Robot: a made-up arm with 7 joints.
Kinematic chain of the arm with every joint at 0, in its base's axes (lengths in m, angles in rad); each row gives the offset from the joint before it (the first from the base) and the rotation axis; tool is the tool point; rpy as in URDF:
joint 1: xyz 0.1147 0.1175 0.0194 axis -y
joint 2: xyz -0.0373 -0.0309 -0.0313 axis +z
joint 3: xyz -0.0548 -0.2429 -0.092 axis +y
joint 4: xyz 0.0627 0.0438 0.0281 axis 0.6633 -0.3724 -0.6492
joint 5: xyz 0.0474 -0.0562 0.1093 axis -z
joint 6: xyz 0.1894 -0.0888 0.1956 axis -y
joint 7: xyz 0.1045 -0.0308 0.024 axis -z
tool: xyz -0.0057 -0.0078 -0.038 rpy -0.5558 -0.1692 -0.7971
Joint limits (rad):
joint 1: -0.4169..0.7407
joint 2: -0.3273..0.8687
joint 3: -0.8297..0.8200
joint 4: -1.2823..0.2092
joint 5: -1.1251..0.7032
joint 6: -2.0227..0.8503
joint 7: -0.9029..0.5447
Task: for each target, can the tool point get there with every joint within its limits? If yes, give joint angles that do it. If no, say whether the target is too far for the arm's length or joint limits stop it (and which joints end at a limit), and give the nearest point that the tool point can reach.
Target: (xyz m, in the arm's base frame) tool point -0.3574 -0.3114 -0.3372
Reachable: no: joint limits stop it (at a limit: joint 1, joint 2, joint 3, joint 4, joint 5, joint 6) | nearest point -0.1940 -0.3092 -0.1516 | short by 0.247 m
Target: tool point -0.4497 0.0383 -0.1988
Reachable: no: joint limits stop it (at a limit: joint 1, joint 2, joint 3, joint 4, joint 5, joint 7) | nearest point -0.1816 0.1958 -0.1467 | short by 0.315 m
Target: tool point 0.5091 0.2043 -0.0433
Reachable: yes | joints -0.2836 0.3784 0.2300 -0.4070 -0.4959 0.3848 0.3617
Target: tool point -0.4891 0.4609 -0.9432
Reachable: no: too far | nearest point -0.0659 0.3453 -0.3393 | short by 0.746 m
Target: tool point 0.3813 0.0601 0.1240
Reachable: yes | joints 0.2065 -0.2141 -0.2690 -1.0560 -0.2455 -0.6694 -0.2097
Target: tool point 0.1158 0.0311 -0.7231
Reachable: no: joint limits stop it (at a limit: joint 1, joint 2, joint 3, joint 4, joint 7) | nearest point 0.1927 0.0696 -0.4526 | short by 0.284 m
